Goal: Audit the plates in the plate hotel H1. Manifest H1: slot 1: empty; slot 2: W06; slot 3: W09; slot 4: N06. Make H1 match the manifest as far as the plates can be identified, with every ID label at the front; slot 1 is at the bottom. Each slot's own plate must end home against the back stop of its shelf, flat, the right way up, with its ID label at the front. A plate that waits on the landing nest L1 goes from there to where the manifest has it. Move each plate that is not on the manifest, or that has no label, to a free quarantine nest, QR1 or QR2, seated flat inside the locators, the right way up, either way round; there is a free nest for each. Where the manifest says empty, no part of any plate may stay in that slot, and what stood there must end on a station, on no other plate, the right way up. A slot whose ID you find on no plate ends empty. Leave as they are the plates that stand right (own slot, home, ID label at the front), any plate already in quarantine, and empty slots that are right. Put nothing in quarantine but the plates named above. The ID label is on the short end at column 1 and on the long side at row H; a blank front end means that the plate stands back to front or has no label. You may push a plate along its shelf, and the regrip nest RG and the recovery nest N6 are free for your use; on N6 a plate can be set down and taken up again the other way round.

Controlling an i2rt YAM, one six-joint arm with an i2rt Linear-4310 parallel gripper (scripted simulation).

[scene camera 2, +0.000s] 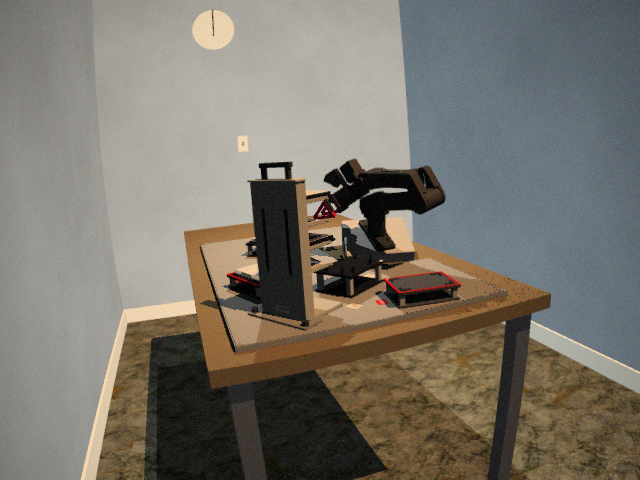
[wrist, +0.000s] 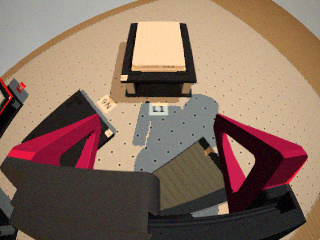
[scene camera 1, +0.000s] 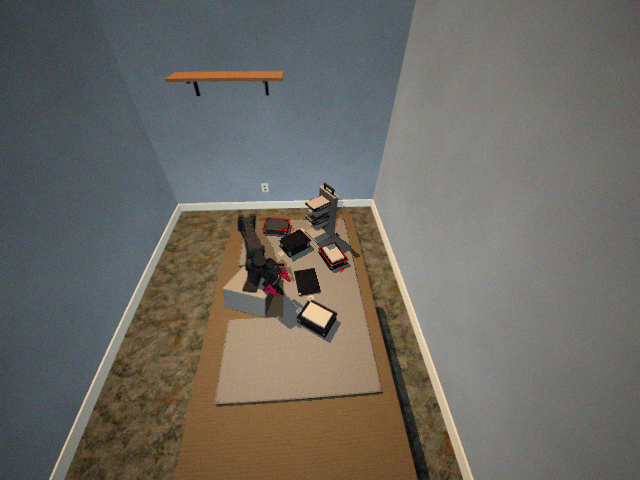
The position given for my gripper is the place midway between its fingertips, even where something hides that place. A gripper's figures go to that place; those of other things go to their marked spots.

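Scene:
My gripper (wrist: 157,120) is 0.13 m from the lens, and there's a beige plate (wrist: 158,47) that is 0.29 m from the lens.

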